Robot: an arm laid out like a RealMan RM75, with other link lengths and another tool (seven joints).
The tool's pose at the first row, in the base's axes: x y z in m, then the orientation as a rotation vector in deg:
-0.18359 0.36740 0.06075 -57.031 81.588 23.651
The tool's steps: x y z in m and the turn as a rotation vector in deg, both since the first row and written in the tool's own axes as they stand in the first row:
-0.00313 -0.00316 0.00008 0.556 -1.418 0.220
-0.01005 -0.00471 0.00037 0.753 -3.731 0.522
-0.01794 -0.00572 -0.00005 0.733 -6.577 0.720
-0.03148 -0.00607 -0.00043 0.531 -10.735 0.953
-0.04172 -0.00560 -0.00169 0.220 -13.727 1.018
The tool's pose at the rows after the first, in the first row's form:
-0.18163 0.36668 0.06468 -55.965 80.480 24.026
-0.18140 0.36821 0.07161 -54.832 78.581 25.112
-0.18218 0.36979 0.07937 -53.755 76.123 26.492
-0.18437 0.37355 0.09221 -52.332 72.475 28.547
-0.18719 0.37605 0.10182 -51.487 69.773 30.038

